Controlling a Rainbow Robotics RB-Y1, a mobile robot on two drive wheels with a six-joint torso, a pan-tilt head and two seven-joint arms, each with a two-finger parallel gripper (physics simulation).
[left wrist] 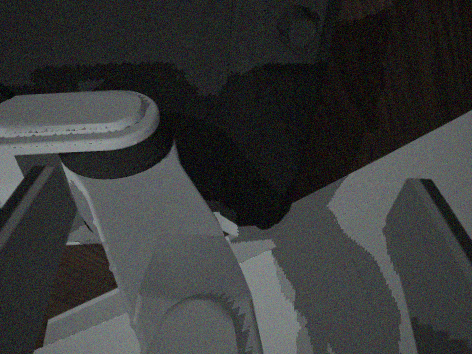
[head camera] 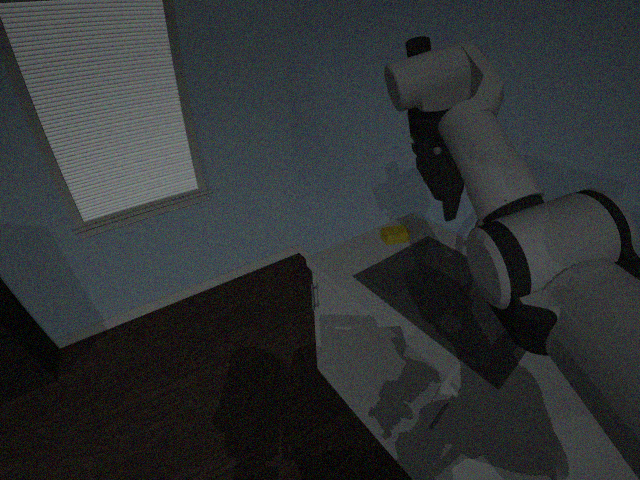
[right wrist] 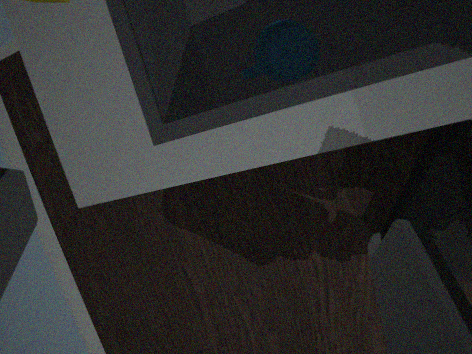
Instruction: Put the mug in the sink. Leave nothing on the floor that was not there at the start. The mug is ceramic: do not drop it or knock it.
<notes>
In view: the left gripper [left wrist: 232, 194], the right gripper [head camera: 438, 199] and a sink [head camera: 403, 334].
The right gripper also shows in the right wrist view [right wrist: 211, 218]. The sink shows as well in the left wrist view [left wrist: 329, 272] and in the right wrist view [right wrist: 134, 103].
</notes>
